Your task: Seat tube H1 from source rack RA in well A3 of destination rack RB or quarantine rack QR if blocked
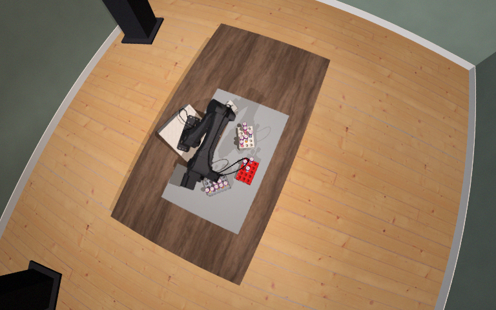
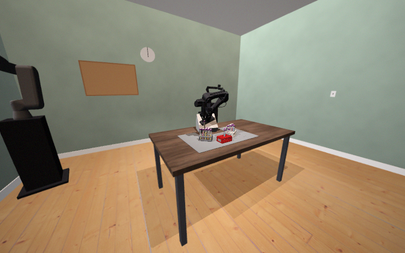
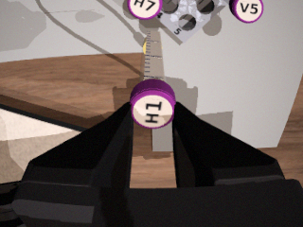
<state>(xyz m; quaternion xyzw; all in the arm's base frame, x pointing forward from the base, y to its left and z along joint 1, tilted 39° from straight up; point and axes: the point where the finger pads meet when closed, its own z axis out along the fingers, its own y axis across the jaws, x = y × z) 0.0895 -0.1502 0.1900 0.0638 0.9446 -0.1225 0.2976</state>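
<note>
My gripper is now 6 cm above the tube H1 and 1 cm short of it. From my hand the other things lie so: red rack QR 21 cm ahead, 16 cm below, 8 cm to the left; then grey rack RA 16 cm below, 6 cm ahead, 3 cm to the right; then white rack RB 27 cm to the left, 16 cm below, 16 cm ahead.
</note>
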